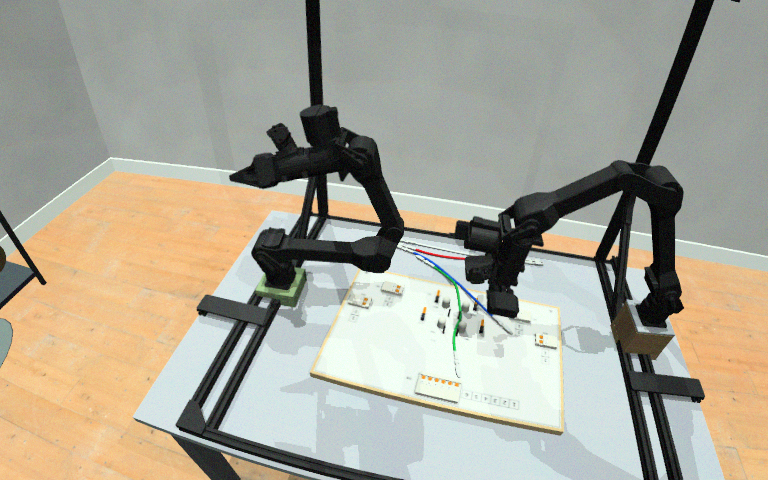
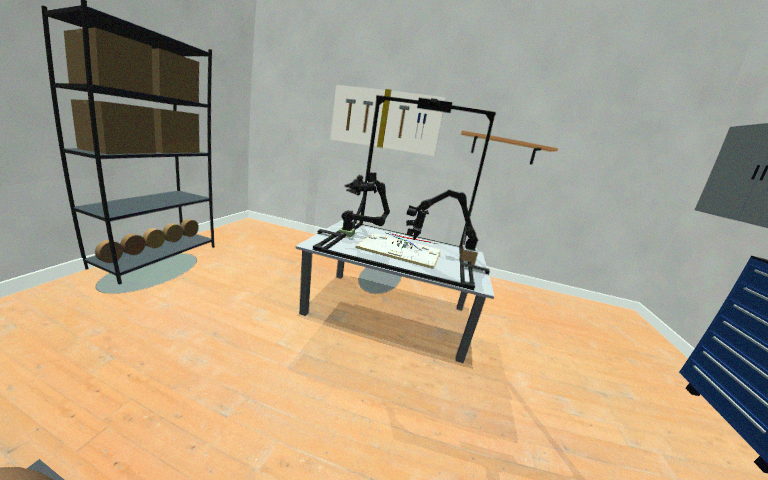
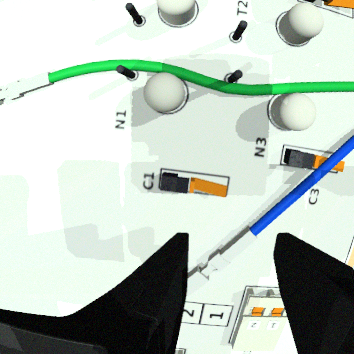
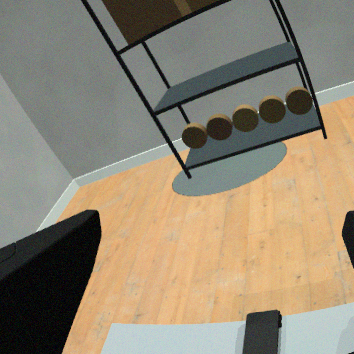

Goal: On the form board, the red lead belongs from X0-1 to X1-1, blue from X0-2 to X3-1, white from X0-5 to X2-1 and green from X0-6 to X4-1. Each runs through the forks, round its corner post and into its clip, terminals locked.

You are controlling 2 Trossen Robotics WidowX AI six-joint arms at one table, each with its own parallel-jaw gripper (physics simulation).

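Places are measured from the left arm's base along level axes (x back, y right, z up), in centimetres.
Pixels of known places: left gripper, fingertip midpoint: (image 2: pixel 414 239) (image 3: pixel 232 244); right gripper, fingertip midpoint: (image 1: pixel 238 176) (image 2: pixel 345 188) (image 4: pixel 228 224); left arm's base, origin of the base link: (image 1: pixel 650 316) (image 2: pixel 470 248); right arm's base, origin of the base link: (image 1: pixel 280 279) (image 2: pixel 347 229).
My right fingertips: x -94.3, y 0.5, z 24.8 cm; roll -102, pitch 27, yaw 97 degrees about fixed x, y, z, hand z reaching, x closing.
Ahead of a thing's pixels: the offset from my right fingertips to its top centre. "pt": to the spot under its first point.
The form board @(dz -33.0, dx +46.5, dy -6.5 cm) (image 1: pixel 362 353) (image 3: pixel 50 200) lies on the table. The green lead @(pt dz -32.4, dx +48.6, dy +4.6 cm) (image 1: pixel 459 302) (image 3: pixel 200 80) runs between the pale posts, past the post by N1 @(dz -30.2, dx +49.3, dy -3.4 cm) (image 3: pixel 164 92); its terminal end lies free, short of the long block @(pt dz -32.1, dx +44.9, dy -20.4 cm) (image 1: pixel 438 389). The blue lead @(pt dz -32.0, dx +50.1, dy +8.6 cm) (image 1: pixel 465 290) (image 3: pixel 302 187) crosses over clip C3 @(pt dz -32.0, dx +52.5, dy +3.7 cm) (image 3: pixel 300 158); its terminal lies loose. My left gripper (image 3: pixel 232 244) (image 2: pixel 414 234) is partly open and empty above that terminal, which shows between the fingertips. The red lead @(pt dz -34.2, dx +43.6, dy +23.3 cm) (image 1: pixel 441 254) and a white lead lie behind the board, partly hidden. My right gripper (image 1: pixel 232 177) (image 4: pixel 228 224) is open and empty, away from the board.
Clip C1 @(pt dz -32.3, dx +54.2, dy -1.1 cm) (image 3: pixel 209 187) stands left of the blue terminal. Small connectors @(dz -32.0, dx +32.1, dy +6.7 cm) (image 1: pixel 392 288) @(dz -32.0, dx +24.8, dy +1.0 cm) (image 1: pixel 360 301) @(pt dz -32.1, dx +69.2, dy -4.5 cm) (image 1: pixel 545 340) sit near the board's sides, and another @(pt dz -32.1, dx +64.2, dy +2.5 cm) (image 3: pixel 257 330) is partly behind the left fingers. A black frame (image 1: pixel 232 362) edges the table. A shelf rack (image 2: pixel 101 186) stands at the far left.
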